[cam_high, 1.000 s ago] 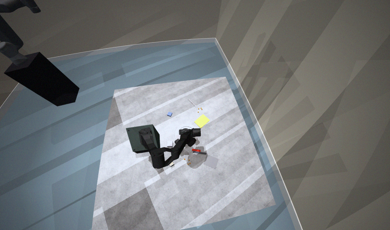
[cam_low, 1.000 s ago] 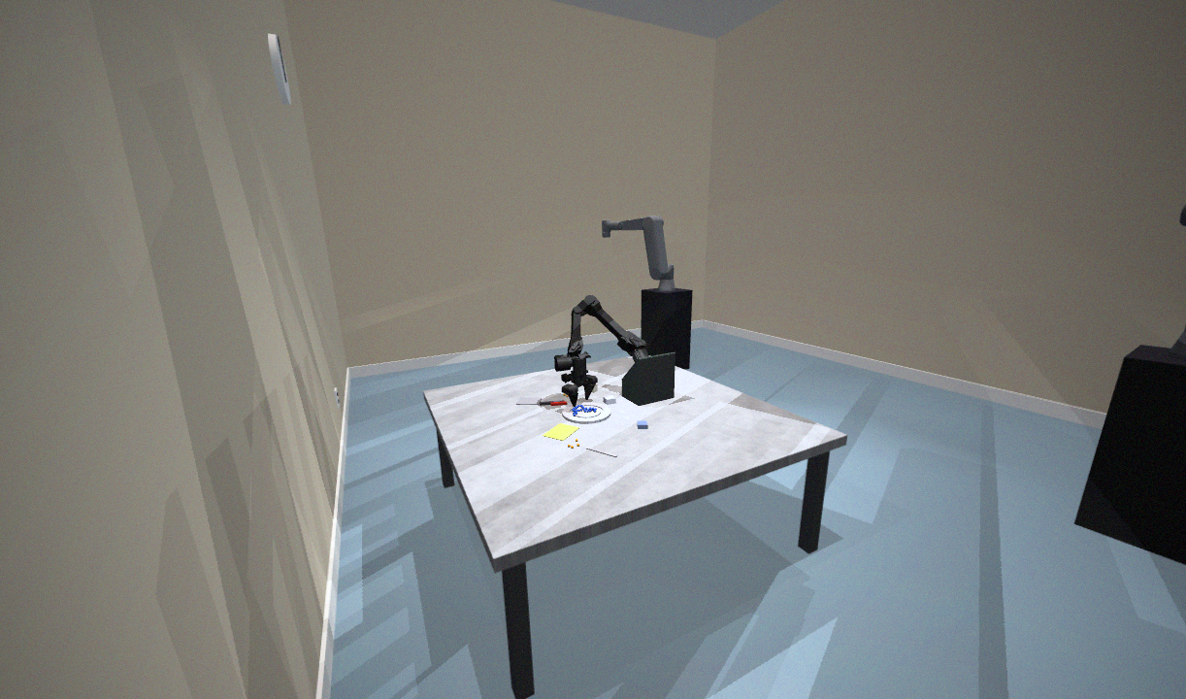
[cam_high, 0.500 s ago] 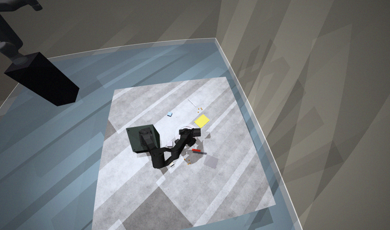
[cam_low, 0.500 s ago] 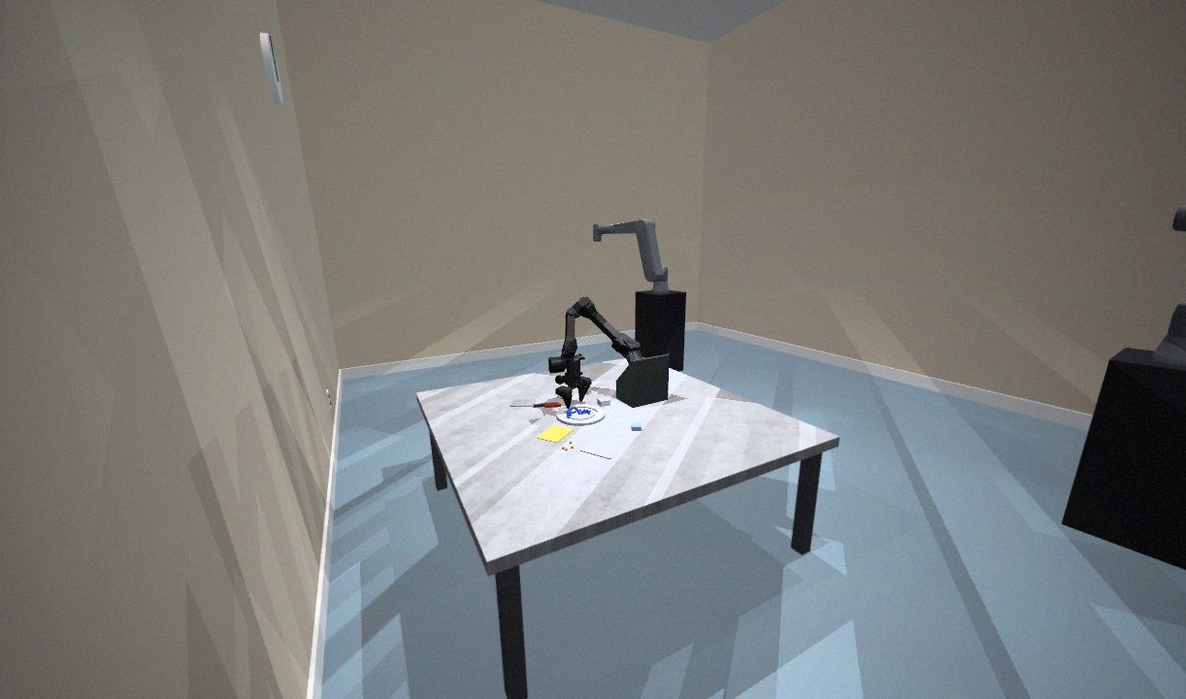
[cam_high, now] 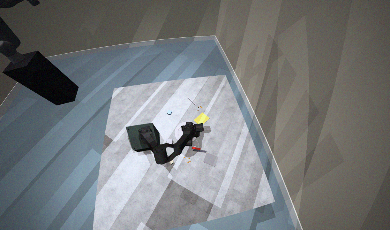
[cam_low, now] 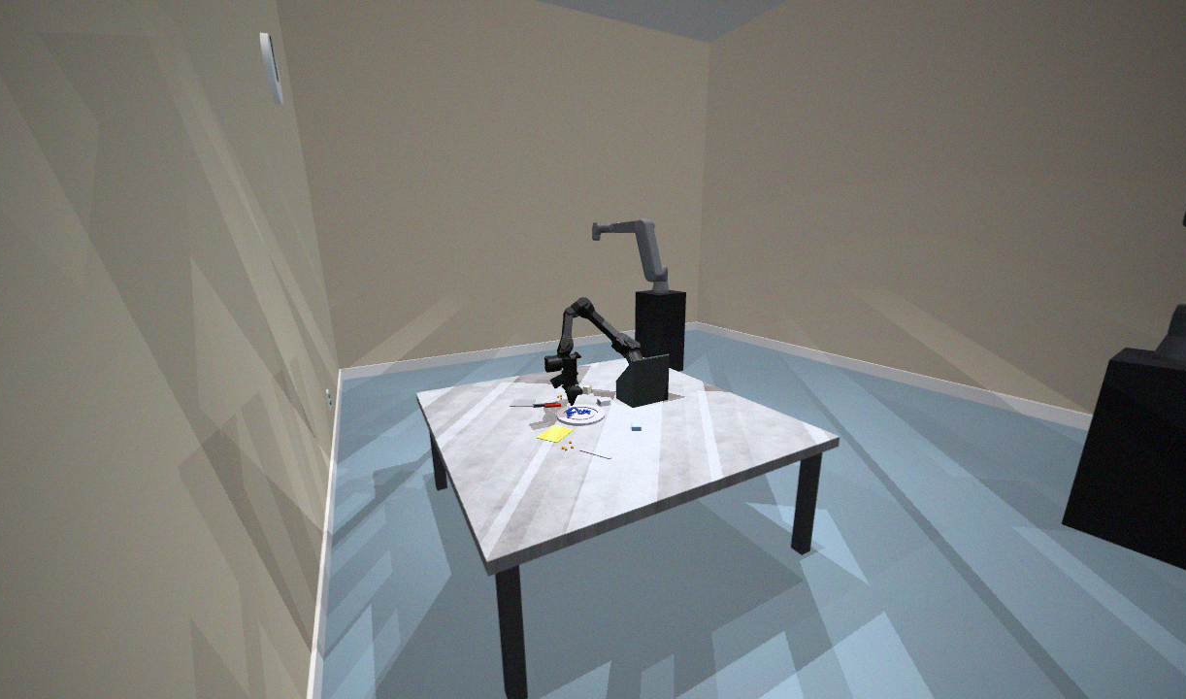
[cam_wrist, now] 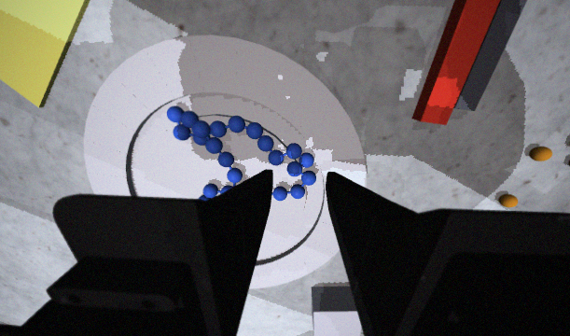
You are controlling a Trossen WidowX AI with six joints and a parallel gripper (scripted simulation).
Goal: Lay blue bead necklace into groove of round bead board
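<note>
Now: the round white bead board 1 cm behind my gripper tip, 6 cm to the left of it and 3 cm below it. The rest, counted from my gripper tip: cream cube 18 cm behind, 15 cm to the right, 2 cm below; yellow sheet 16 cm ahead, 15 cm to the left, 3 cm below; grey tool 4 cm ahead, 11 cm to the right, 3 cm below.
</note>
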